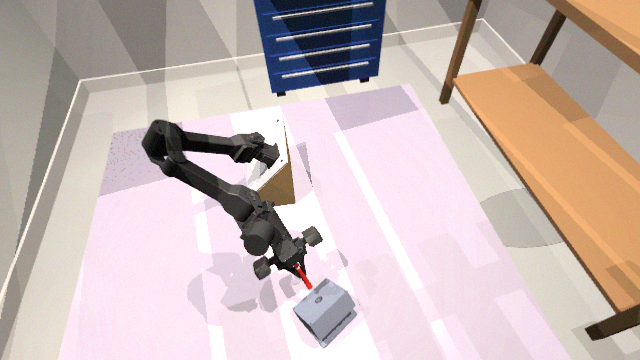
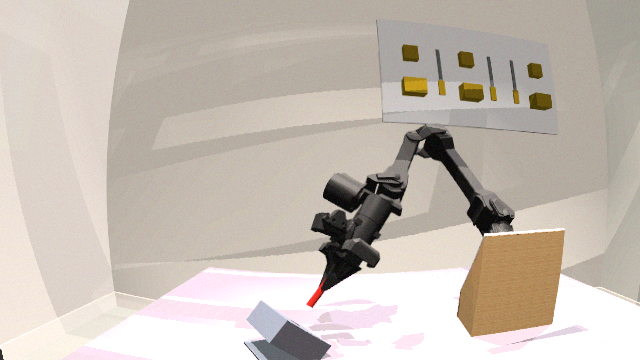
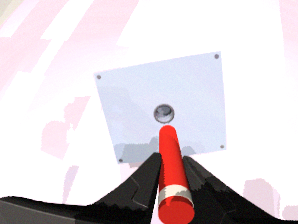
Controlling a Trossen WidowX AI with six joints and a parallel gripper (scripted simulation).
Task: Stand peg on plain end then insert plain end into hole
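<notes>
My gripper tip is now 6 cm short of the grey sloped panel, 3 cm to the right of it and 9 cm above it. Also, from my gripper tip: red peg 1 cm behind, 1 cm above.
</notes>
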